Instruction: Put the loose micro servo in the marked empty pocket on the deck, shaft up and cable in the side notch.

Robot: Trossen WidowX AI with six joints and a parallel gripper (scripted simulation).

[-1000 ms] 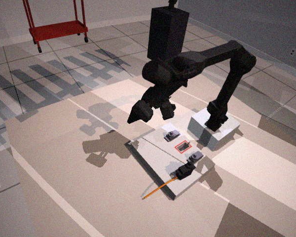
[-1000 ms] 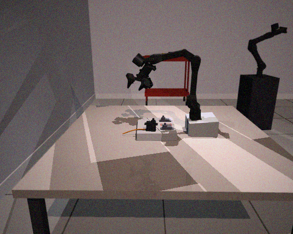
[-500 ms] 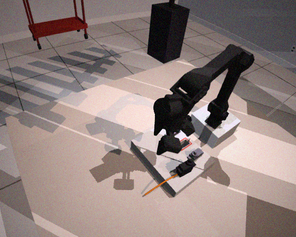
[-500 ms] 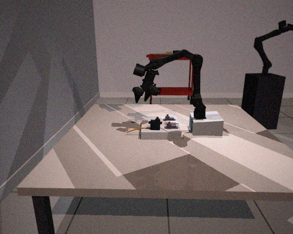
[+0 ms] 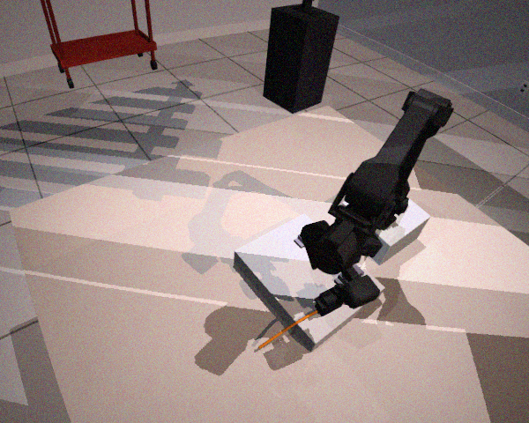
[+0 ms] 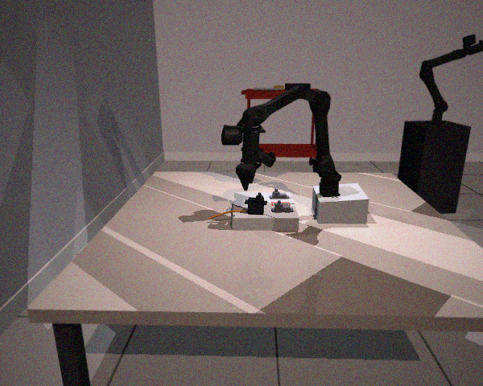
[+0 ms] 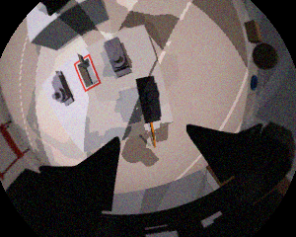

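Now: the white deck 12 cm below my gripper tip, 9 cm to the right of it and 3 cm behind it.
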